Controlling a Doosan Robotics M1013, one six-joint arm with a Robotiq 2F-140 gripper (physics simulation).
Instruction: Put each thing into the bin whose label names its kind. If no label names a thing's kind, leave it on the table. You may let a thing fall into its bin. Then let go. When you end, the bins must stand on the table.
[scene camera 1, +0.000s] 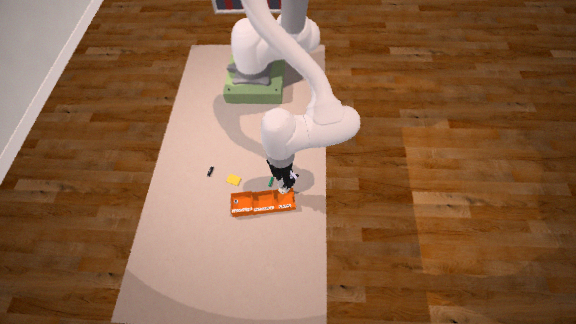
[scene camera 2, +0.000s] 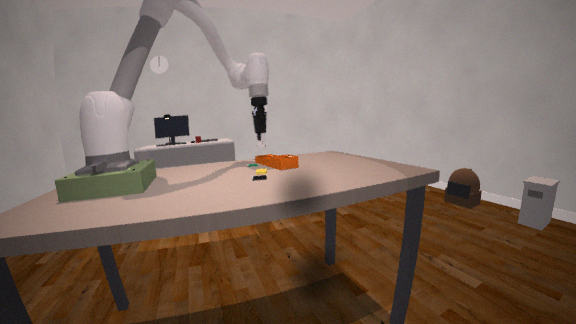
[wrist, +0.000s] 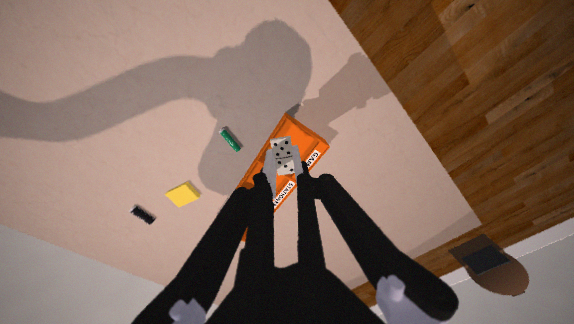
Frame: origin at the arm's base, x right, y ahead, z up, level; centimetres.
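Seen in the pictures: gripper, fingertip midpoint: (scene camera 1: 284, 188) (scene camera 2: 261, 147) (wrist: 284, 156); arm's base, link origin: (scene camera 1: 253, 71) (scene camera 2: 109, 168).
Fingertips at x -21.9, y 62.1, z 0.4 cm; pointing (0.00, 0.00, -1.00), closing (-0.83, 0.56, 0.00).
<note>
Pixels of each thing's middle, then the offset from my fingertips to it. "spot": a spot on its surface instead. Level surfaces: height alone.
- white domino with black dots, body centre: (wrist: 283, 156) dx -0.1, dy -0.1, dz +0.3 cm
- orange three-part bin row, surface spot: (scene camera 2: 286, 162) spot: dx +21.0, dy +5.2, dz -4.9 cm
- small nut-like thing, body centre: (scene camera 1: 236, 201) dx +19.6, dy +4.4, dz -6.5 cm
- green battery-like cylinder, body centre: (wrist: 230, 140) (scene camera 1: 270, 181) (scene camera 2: 252, 165) dx +6.7, dy -6.1, dz -7.2 cm
- yellow block, body centre: (wrist: 183, 194) (scene camera 2: 261, 171) (scene camera 1: 233, 179) dx +22.6, dy -5.6, dz -7.2 cm
- small black thing, body centre: (wrist: 142, 215) (scene camera 2: 259, 177) (scene camera 1: 210, 171) dx +33.5, dy -8.8, dz -7.0 cm
- beige table, surface height: dz -7.7 cm
My gripper (scene camera 1: 284, 189) (scene camera 2: 260, 142) (wrist: 284, 156) is shut on a white domino with black dots (wrist: 283, 152). It holds the domino above the end bin labelled GAMES (wrist: 299, 135) of the orange three-part bin row (scene camera 1: 263, 201) (scene camera 2: 286, 162). The middle bin's label starts with STATION; the far bin at the left in scene camera 1 holds a small nut-like thing (scene camera 1: 236, 201), and its label is too small to read. A green battery-like cylinder (scene camera 1: 271, 181) (scene camera 2: 253, 165) (wrist: 230, 139), a yellow block (scene camera 1: 233, 179) (scene camera 2: 261, 171) (wrist: 183, 194) and a small black thing (scene camera 1: 210, 171) (scene camera 2: 259, 178) (wrist: 143, 214) lie on the table.
The bins stand on the beige table (scene camera 1: 225, 270) (scene camera 2: 210, 200) (wrist: 125, 165). The arm's green base block (scene camera 1: 253, 94) (scene camera 2: 107, 182) is at the table's other end. The green cylinder lies close beside the bin row. The table's edge runs past the GAMES end.
</note>
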